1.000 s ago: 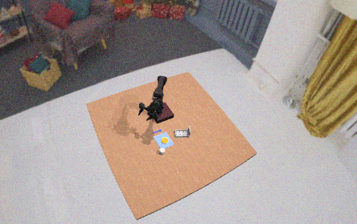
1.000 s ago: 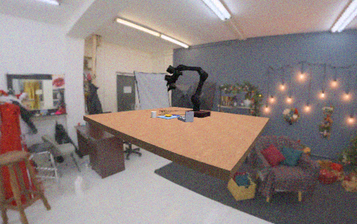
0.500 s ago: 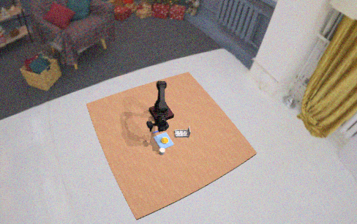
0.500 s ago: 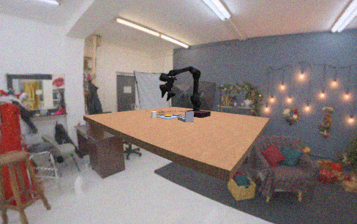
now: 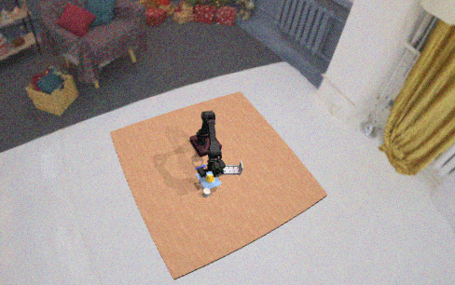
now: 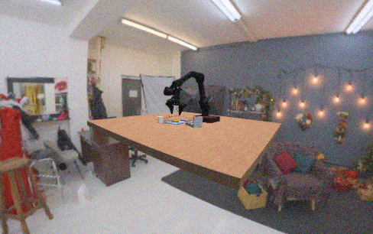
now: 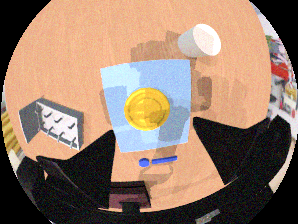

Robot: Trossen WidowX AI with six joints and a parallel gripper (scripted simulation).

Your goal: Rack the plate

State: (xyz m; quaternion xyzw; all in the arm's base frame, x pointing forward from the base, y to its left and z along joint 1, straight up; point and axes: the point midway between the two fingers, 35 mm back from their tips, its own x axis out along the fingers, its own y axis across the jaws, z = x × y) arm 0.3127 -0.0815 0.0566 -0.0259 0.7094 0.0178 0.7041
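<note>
Now: the yellow plate 5 cm below my gripper tip. Round my gripper tip: light blue mat 6 cm below, 1 cm behind; dish rack 18 cm to the left, 4 cm below, 1 cm behind; white cup 10 cm ahead, 7 cm to the right, 4 cm below.
</note>
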